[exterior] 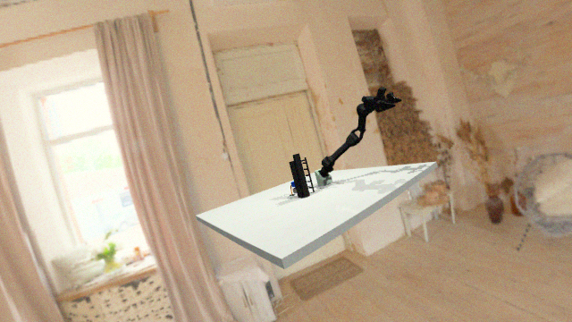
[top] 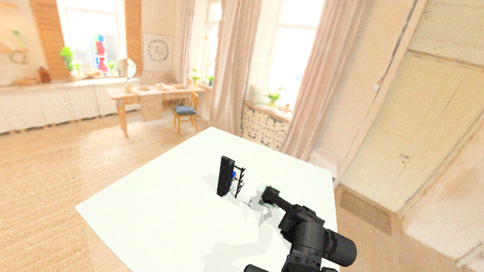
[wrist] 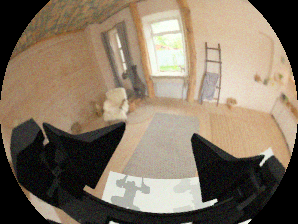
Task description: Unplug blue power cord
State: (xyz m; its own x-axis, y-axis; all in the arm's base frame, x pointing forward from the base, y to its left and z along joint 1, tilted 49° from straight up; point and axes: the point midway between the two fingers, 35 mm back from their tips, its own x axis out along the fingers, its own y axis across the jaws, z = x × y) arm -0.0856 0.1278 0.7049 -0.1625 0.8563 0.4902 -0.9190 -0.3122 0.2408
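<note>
My gripper tip is now 630 mm to the left of the blue plug, 410 mm short of it and 340 mm above it.
</note>
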